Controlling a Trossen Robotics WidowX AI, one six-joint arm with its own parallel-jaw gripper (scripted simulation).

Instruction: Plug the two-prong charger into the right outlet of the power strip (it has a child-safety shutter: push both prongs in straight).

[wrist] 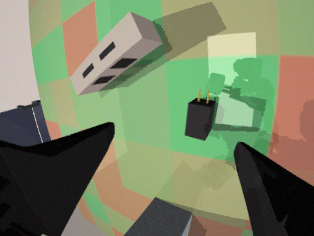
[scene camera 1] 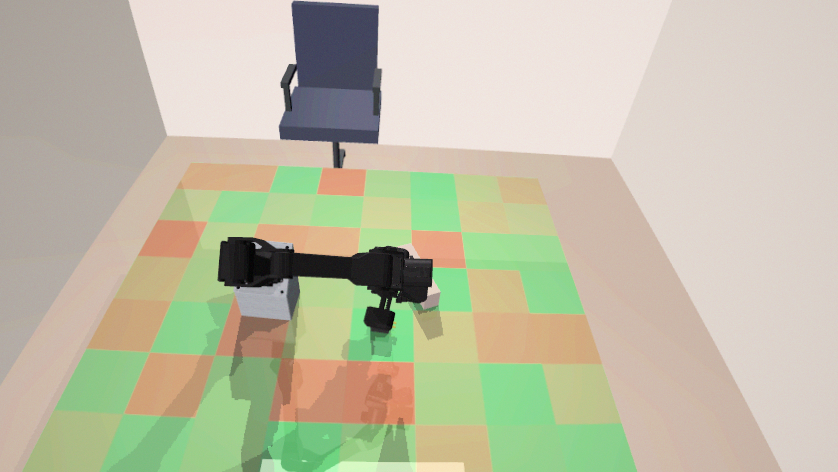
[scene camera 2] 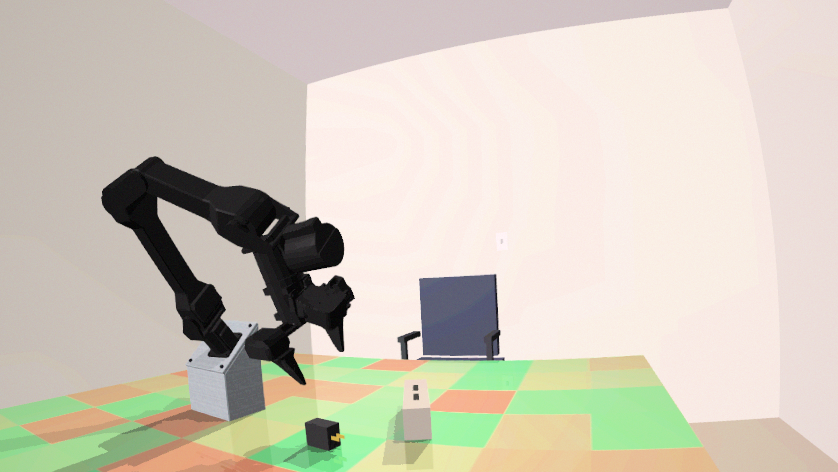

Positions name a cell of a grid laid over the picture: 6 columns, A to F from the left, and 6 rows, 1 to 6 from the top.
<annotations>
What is my gripper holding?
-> Nothing.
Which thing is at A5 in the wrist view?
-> My gripper.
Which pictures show my gripper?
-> The wrist view, scene camera 1 and scene camera 2: all of them.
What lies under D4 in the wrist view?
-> A black two-prong charger.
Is my gripper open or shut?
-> Open.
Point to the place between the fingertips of my gripper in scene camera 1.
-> C4
</annotations>
